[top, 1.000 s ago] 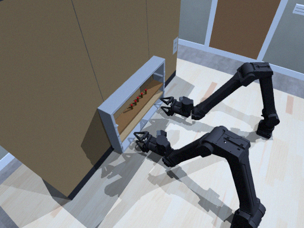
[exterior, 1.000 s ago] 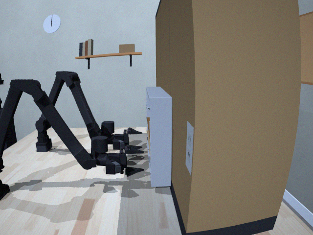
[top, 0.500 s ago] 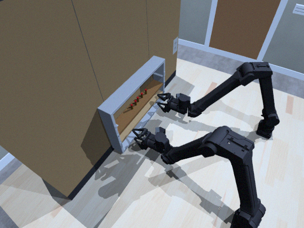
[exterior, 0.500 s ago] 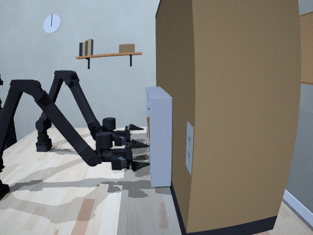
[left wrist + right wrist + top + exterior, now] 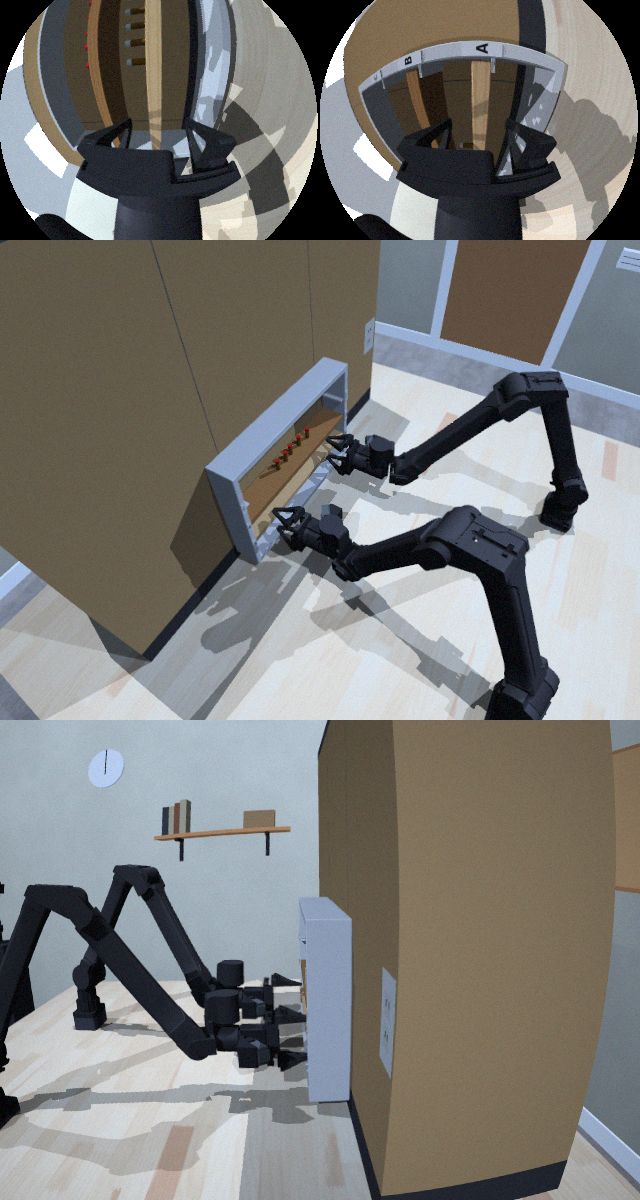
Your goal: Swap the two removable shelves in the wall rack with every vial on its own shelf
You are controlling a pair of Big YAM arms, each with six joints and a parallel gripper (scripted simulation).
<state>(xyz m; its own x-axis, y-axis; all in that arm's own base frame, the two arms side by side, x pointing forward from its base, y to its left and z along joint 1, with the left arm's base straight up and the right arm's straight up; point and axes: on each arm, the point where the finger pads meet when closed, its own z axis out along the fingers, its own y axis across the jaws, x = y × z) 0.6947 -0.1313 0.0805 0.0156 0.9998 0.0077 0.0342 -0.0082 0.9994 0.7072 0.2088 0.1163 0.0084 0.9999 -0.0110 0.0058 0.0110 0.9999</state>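
Right now the pale wooden shelf is 150 mm to the right of my left hand and 40 mm ahead of it. Also, from my left hand: brown wooden shelf (150 mm to the right, 80 mm above, 40 mm ahead); runner stub (380 mm to the right, 70 mm above, 20 mm ahead); wall rack (150 mm to the right, 80 mm above, 40 mm ahead).
Right now the runner stub is 80 mm to the right of my right hand, 70 mm above it and 10 mm ahead of it. Round my right hand: brown wooden shelf 150 mm to the left, 70 mm above, 30 mm ahead; then pale wooden shelf 150 mm to the left, 30 mm ahead; then wall rack 150 mm to the left, 70 mm above, 30 mm ahead.
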